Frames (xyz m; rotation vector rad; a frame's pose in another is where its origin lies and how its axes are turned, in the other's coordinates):
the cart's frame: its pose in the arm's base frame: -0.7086 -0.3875 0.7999 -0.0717 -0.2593 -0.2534
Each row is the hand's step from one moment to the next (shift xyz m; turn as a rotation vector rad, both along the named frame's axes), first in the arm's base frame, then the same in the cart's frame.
Working: the arm's base frame: its pose in the cart's frame: 0.3602 0.5863 -0.9048 0.0717 0.2593 0.2534

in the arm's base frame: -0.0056 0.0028 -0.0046 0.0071 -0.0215 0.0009
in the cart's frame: -0.0071 0.0014 -0.0028 0.0120 -0.0190 -0.0031
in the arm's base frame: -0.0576 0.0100 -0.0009 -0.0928 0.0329 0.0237
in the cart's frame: -0.0565 -0.0051 0.0142 -0.0884 0.0070 0.0489
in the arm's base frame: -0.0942 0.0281 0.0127 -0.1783 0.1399 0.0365
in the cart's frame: -0.0914 0.0025 0.0382 -0.1905 0.0879 0.0931
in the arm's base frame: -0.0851 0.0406 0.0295 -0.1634 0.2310 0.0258
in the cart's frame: -0.0815 0.0162 0.0534 -0.2011 0.1801 0.0885
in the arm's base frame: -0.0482 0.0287 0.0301 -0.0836 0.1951 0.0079
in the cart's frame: -0.0440 0.0142 0.0437 -0.1226 0.1666 0.0481
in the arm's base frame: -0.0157 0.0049 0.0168 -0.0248 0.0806 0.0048
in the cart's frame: -0.0114 0.0001 0.0205 -0.0412 0.0713 0.0190
